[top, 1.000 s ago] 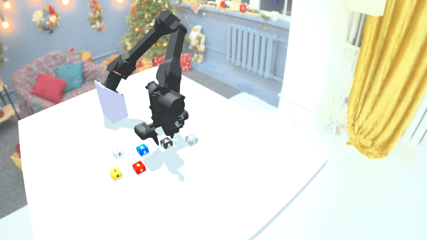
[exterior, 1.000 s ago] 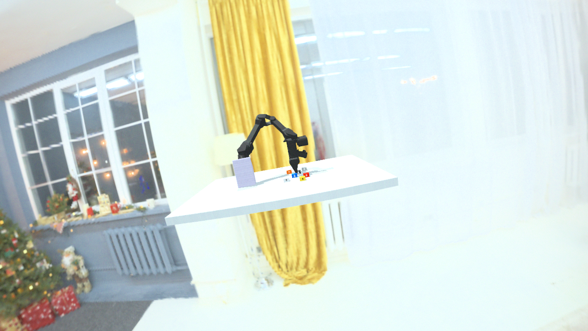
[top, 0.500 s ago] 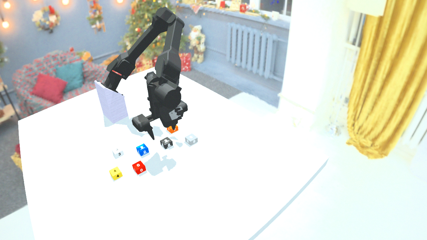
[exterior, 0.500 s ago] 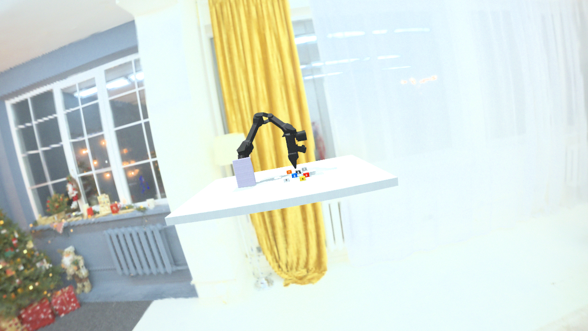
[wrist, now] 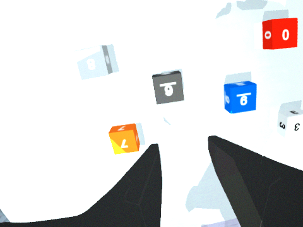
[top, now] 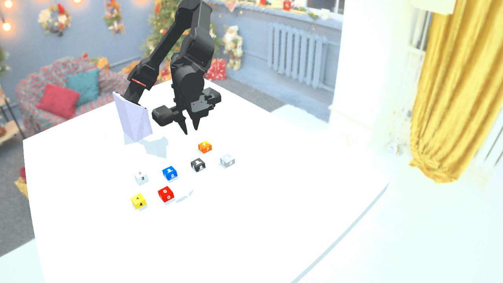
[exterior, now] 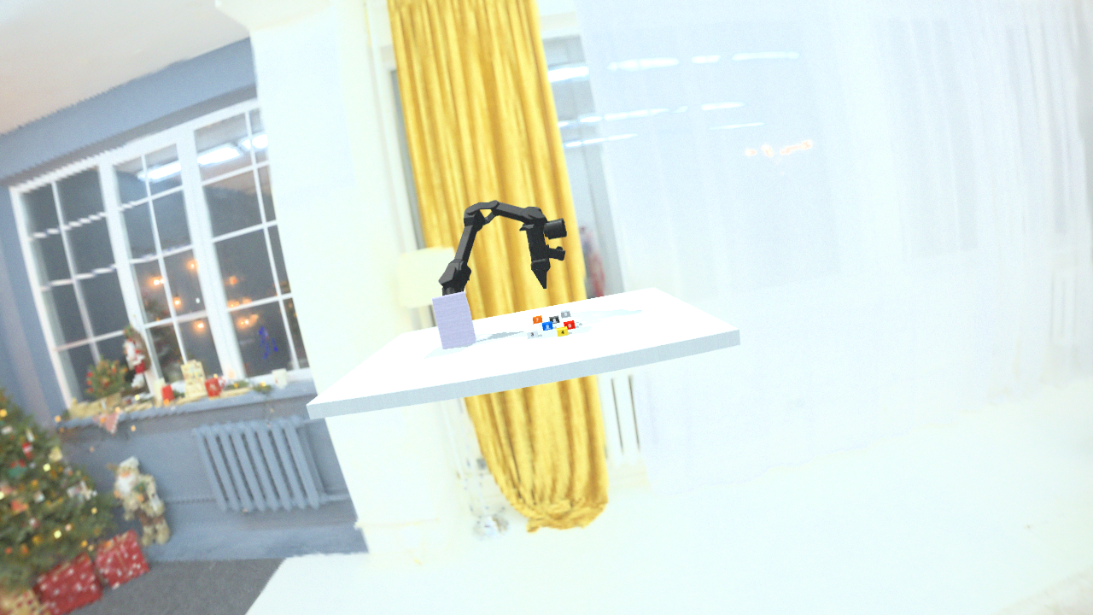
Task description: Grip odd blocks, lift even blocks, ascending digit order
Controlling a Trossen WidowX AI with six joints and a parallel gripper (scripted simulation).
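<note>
Right now the orange block marked 7 is 40 mm behind my gripper tip, 70 mm to the left of it and 110 mm below it. The rest, counted from my gripper tip: dark grey block marked 6: 10 mm ahead, 110 mm below; grey block marked 8: 60 mm ahead, 80 mm to the left, 110 mm below; blue block: 20 mm behind, 80 mm to the right, 110 mm below.
</note>
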